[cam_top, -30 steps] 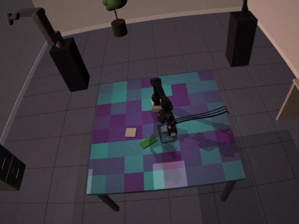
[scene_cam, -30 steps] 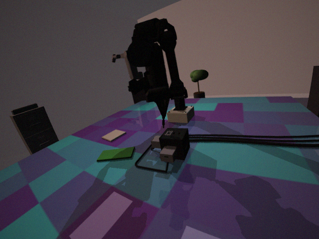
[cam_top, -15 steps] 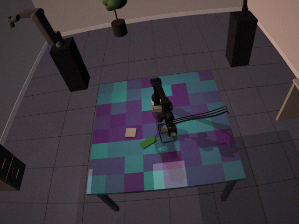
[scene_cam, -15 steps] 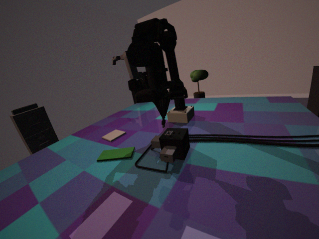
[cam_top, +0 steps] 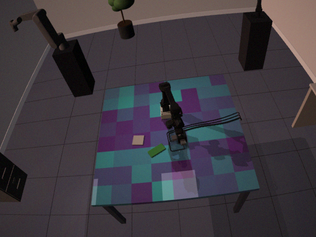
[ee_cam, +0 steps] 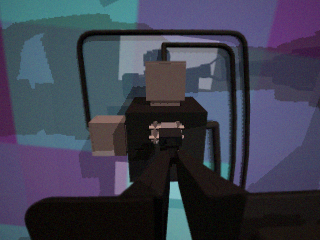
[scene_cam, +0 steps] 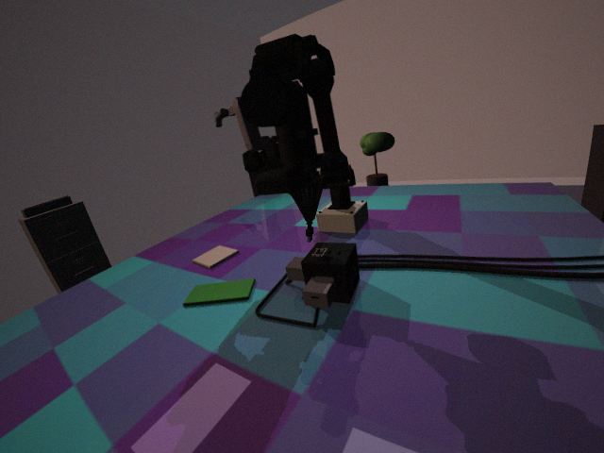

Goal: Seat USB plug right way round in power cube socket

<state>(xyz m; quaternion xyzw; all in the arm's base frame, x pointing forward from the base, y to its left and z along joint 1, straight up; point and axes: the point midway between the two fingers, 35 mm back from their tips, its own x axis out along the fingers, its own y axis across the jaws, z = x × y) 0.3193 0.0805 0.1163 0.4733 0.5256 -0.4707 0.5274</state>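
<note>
My gripper tip is now 7 cm above the usb socket and 1 cm to the right of it. The rest, counted from my gripper tip: beige card 36 cm to the right, 13 cm below, 4 cm behind; green card 20 cm to the right, 13 cm below, 8 cm ahead; usb plug 2 cm below.
</note>
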